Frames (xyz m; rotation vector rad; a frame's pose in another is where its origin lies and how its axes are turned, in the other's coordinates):
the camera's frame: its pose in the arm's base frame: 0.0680 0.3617 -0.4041 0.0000 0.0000 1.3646
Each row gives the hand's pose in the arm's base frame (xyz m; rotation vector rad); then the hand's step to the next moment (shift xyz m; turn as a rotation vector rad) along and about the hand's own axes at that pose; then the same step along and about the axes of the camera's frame.
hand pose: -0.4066 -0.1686 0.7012 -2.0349 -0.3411 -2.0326
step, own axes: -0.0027 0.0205 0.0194 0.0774 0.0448 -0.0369
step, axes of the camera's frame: -0.0074 -0.0272 -0.0029 -0.0580 0.0080 0.0770
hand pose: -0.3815 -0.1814 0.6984 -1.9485 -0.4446 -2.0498
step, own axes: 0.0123 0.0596 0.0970 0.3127 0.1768 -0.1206
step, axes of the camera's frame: 0.0082 -0.1127 0.0184 -0.2142 0.0115 0.3124
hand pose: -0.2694 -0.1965 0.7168 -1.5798 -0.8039 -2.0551
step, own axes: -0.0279 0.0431 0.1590 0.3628 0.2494 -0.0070
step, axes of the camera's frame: 0.1031 -0.1311 0.0106 -0.1681 -0.0966 0.3953
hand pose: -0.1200 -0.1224 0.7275 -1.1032 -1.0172 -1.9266
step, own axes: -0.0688 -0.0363 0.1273 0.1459 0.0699 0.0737
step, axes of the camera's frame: 0.1455 -0.0138 -0.0298 0.0117 -0.0244 0.1757
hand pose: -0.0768 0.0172 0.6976 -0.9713 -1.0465 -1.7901
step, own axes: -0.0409 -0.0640 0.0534 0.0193 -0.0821 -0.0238
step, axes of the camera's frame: 0.0712 0.0481 -0.0351 -0.0189 0.0845 -0.0136
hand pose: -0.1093 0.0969 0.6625 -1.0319 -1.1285 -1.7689
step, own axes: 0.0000 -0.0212 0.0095 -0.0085 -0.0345 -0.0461
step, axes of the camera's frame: 0.0114 0.0199 -0.0038 -0.0384 0.0310 -0.0308
